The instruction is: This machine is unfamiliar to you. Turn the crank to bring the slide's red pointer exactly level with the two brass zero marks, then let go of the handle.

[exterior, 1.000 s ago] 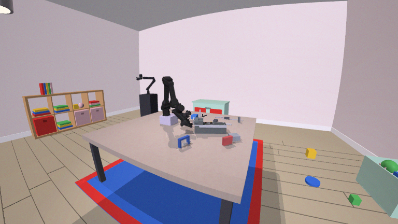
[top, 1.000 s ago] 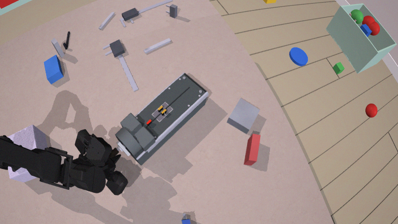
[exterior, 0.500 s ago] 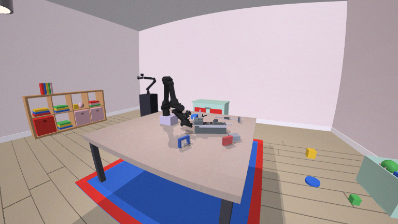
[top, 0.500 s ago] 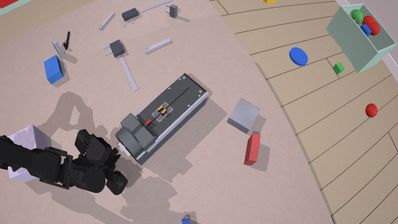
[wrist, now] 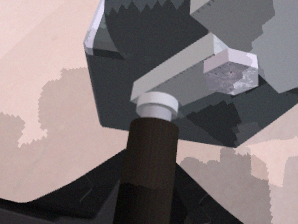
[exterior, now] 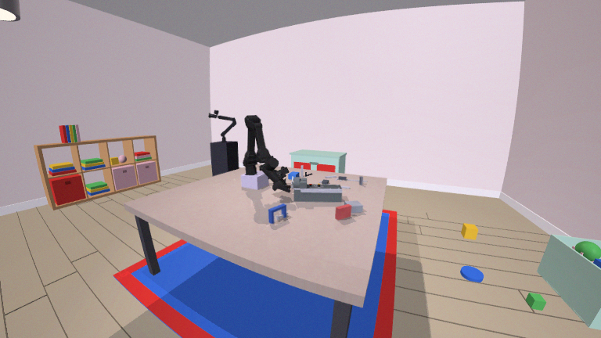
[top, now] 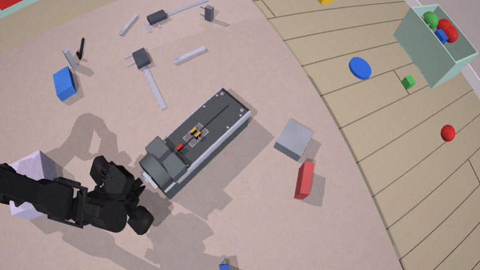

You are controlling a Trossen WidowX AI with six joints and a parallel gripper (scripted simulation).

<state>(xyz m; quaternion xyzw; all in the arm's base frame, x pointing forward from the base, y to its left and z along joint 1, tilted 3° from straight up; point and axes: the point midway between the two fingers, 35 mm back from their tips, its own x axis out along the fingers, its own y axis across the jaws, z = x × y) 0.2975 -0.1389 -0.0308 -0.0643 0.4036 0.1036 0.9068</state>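
Now: the dark brown crank handle 30 mm above my gripper tip and 20 mm behind it. Also, from my gripper tip: red pointer (120 mm ahead, 50 mm above, 10 mm to the left); then red block (320 mm ahead, 180 mm to the right, 10 mm below); then grey block (360 mm ahead, 80 mm to the right, 20 mm below).
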